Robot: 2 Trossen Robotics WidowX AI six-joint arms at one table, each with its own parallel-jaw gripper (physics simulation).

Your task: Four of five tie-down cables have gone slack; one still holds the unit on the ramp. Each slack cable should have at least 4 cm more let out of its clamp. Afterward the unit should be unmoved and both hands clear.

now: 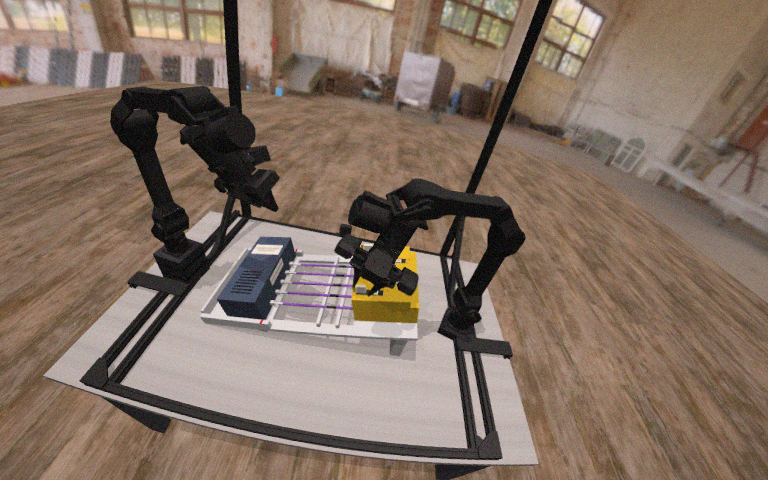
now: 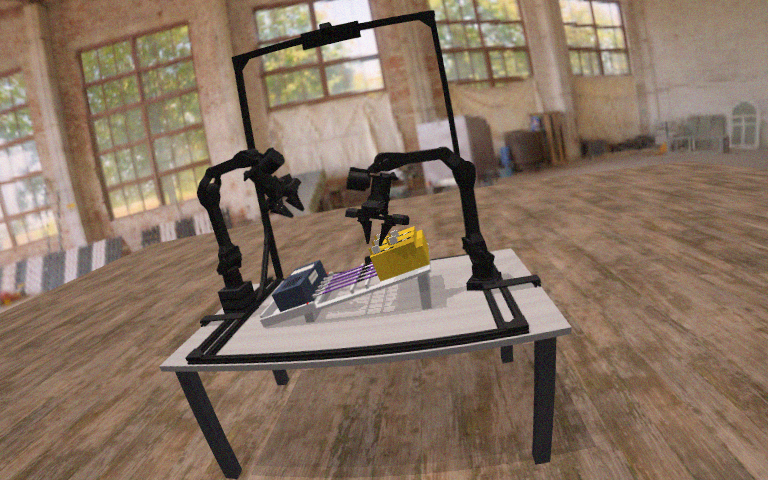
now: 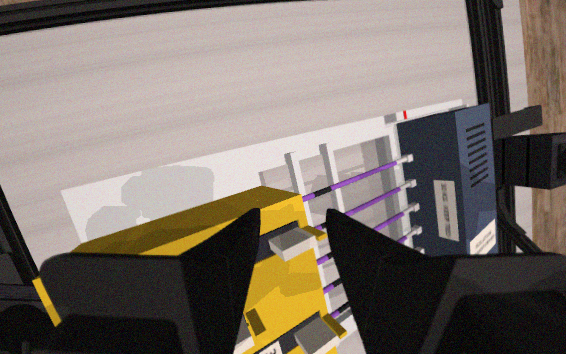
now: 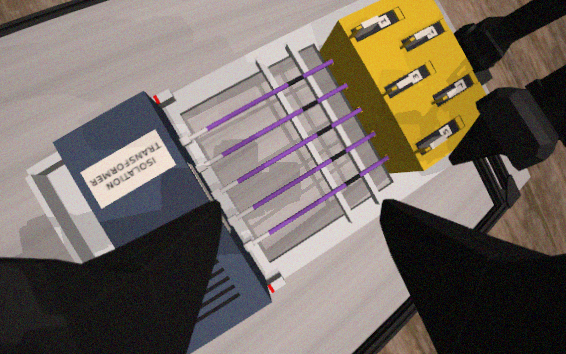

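Note:
The unit, a navy box [image 1: 254, 294] [image 2: 300, 285] [image 3: 425, 150] [image 4: 115, 130] labelled isolation transformer, sits low on the tilted white ramp [image 1: 300, 326] [image 3: 240, 155] [image 4: 215, 86]. Several purple cables [image 2: 348, 274] [image 3: 367, 173] [image 4: 240, 115] with black bands run from it to the yellow clamp housing [image 1: 387, 308] [image 2: 400, 260] [image 3: 280, 285] [image 4: 370, 60]. They look straight; which is taut I cannot tell. Numbered clamps with grey levers [image 3: 292, 242] are on its top. My left gripper [image 2: 374, 242] [image 3: 293, 216] is open, close over the housing. My right gripper [image 2: 296, 212] [image 4: 301, 211] is open, high above the unit.
Two white crossbars [image 3: 327, 162] lie under the cables. Small red marks [image 4: 156, 99] show beside the unit's upper edge. A black rail frame [image 1: 283, 421] borders the work area, and a black overhead bar [image 2: 331, 35] spans above the table.

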